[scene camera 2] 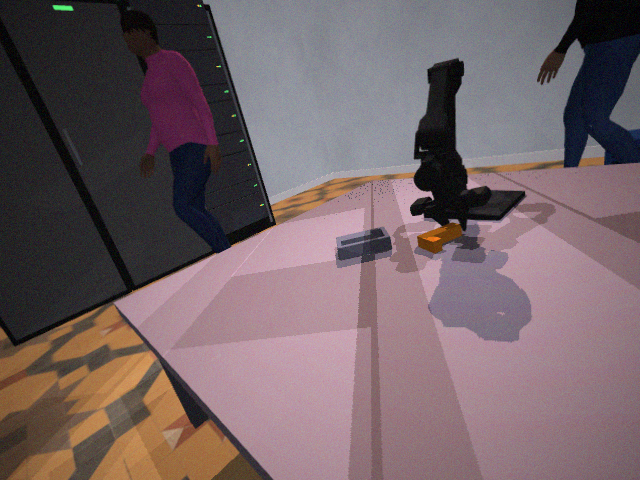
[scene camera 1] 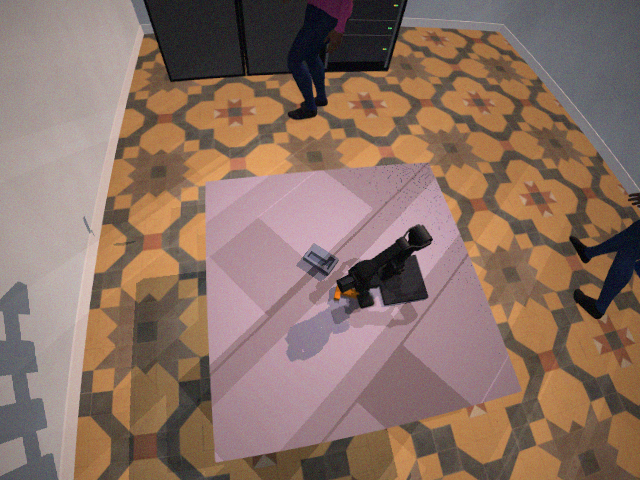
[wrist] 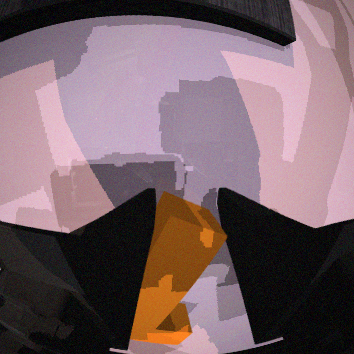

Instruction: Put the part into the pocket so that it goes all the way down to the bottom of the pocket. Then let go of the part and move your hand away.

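Where they show: gripper, fingertip midpoint: (scene camera 2: pixel 457 231) (scene camera 1: pixel 360 295) (wrist: pixel 186 195); arm's base at its link origin: (scene camera 1: pixel 390 269).
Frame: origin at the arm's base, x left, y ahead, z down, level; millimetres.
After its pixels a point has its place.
The orange L-shaped part (scene camera 1: pixel 343 291) (scene camera 2: pixel 437 236) {x 33, y 258, z 0 mm} (wrist: pixel 179 253) {x 51, y 202, z -6 mm} lies low on the pink table top, just in front of the arm's base. My gripper (scene camera 1: pixel 350 286) (scene camera 2: pixel 452 224) {x 61, y 184, z 18 mm} (wrist: pixel 186 195) {x 61, y 184, z 18 mm} is down at the part, and its two black fingers are shut on it from both sides in the wrist view. The grey block with the pocket (scene camera 1: pixel 330 263) {x -130, y 254, z 19 mm} (scene camera 2: pixel 363 249) {x -136, y 331, z 7 mm} stands apart to the left of the part, its opening facing up and empty.
The arm's dark base plate (scene camera 1: pixel 409 286) {x 106, y -51, z 7 mm} (scene camera 2: pixel 499 202) {x 131, y -8, z 8 mm} lies right behind the part. A person in a magenta top (scene camera 1: pixel 313 57) (scene camera 2: pixel 177 119) stands by the black server cabinets (scene camera 1: pixel 204 38) (scene camera 2: pixel 109 190). Another person's hand (scene camera 2: pixel 549 67) shows at the right edge.
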